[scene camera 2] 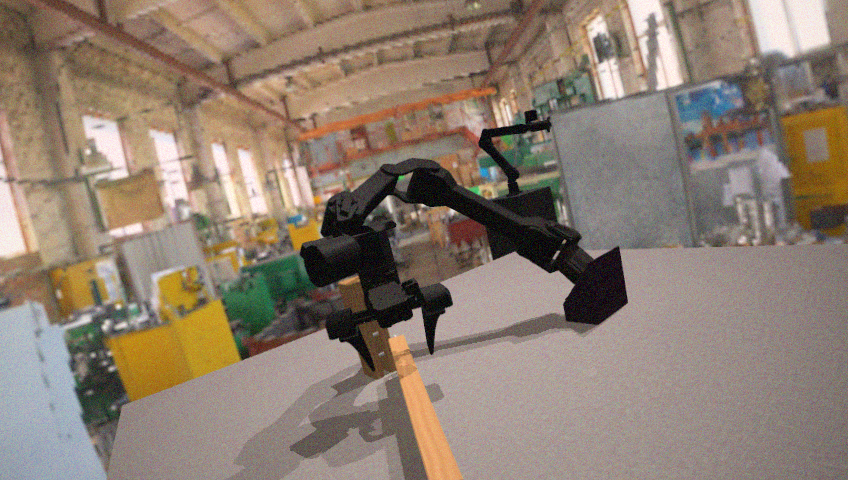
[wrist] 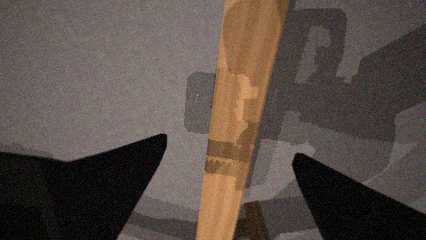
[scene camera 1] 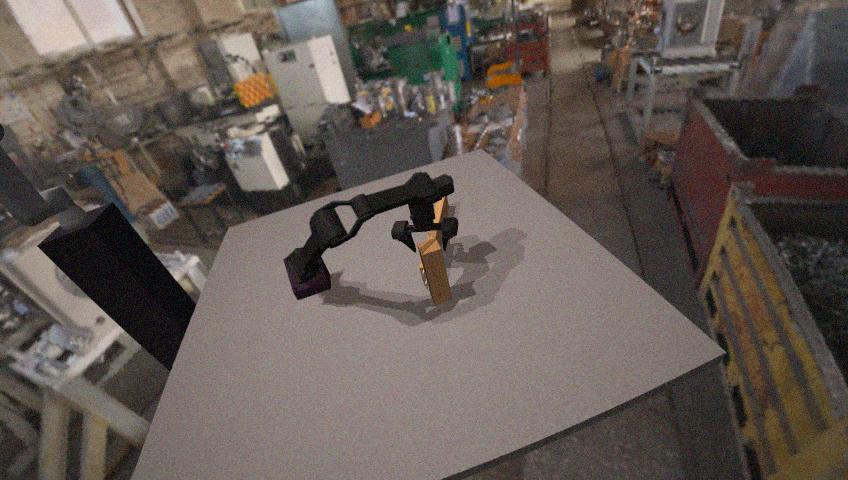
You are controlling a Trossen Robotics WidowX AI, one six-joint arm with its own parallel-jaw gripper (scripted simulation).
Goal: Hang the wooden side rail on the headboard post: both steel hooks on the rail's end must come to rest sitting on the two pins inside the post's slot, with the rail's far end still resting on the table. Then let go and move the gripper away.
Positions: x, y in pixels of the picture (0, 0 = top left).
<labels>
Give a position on a wooden headboard post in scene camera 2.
At 376, 338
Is my gripper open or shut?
Open.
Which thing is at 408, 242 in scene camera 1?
My gripper.
</labels>
